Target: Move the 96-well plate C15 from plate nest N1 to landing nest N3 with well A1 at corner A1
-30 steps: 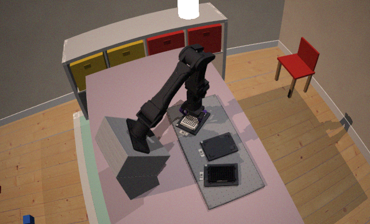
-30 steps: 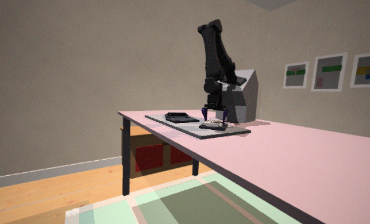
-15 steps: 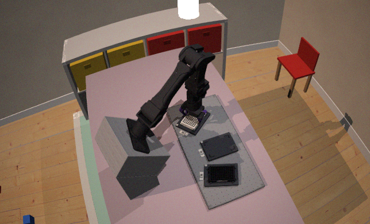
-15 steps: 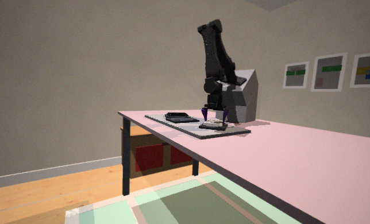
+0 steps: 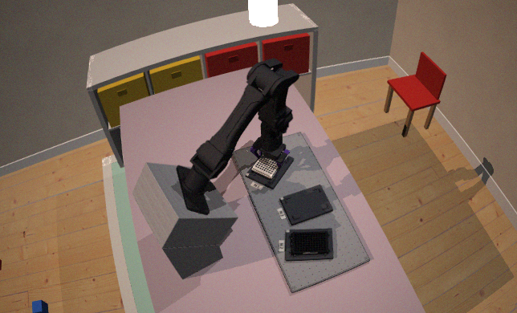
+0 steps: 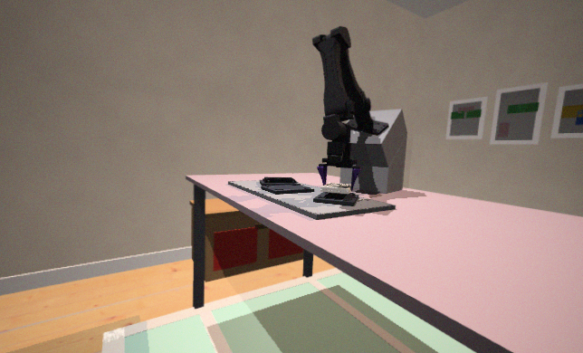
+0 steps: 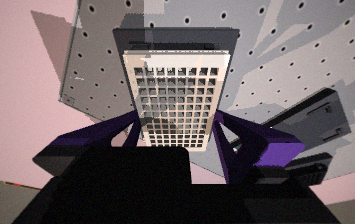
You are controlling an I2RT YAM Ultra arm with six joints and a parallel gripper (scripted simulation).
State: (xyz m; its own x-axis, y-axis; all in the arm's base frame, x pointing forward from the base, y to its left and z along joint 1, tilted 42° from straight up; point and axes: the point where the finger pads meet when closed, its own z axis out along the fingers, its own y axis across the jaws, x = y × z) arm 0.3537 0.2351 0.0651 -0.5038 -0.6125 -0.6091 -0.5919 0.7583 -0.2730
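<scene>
Now: hand 30 mm above the dark plate nest N1. Round my hand: deck label (60 mm behind, 70 mm to the right, 40 mm below); then dark landing nest N3 (100 mm ahead, 190 mm to the right, 30 mm below); then white 96-well plate C15 (right at my hand).
</scene>
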